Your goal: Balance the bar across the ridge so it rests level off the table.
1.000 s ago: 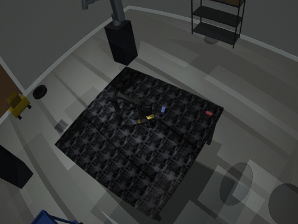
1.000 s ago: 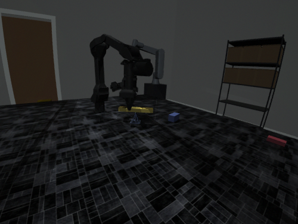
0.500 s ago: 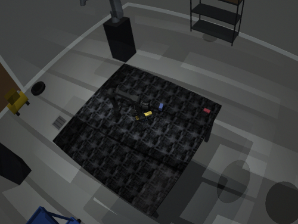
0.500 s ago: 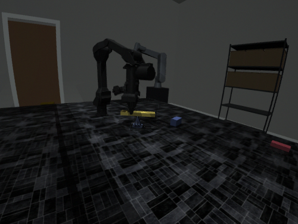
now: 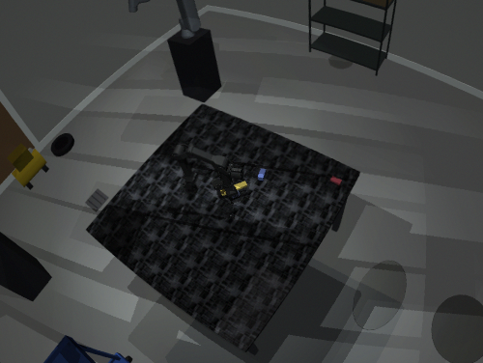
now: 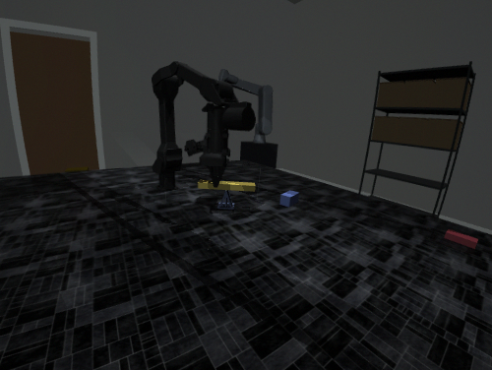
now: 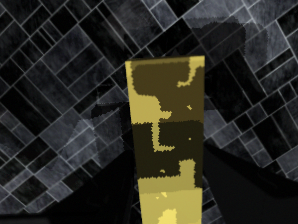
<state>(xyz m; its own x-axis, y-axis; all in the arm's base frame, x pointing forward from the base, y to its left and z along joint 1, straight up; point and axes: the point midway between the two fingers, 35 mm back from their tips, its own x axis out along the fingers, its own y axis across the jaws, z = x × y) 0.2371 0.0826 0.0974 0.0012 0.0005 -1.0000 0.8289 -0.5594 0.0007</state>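
Right now the yellow bar is 20 mm to the left of my gripper tip and 20 mm ahead of it. The rest, counted from my gripper tip: red block (500 mm ahead, 420 mm to the left, 50 mm below); then blue cube (220 mm to the left, 80 mm ahead, 50 mm below).
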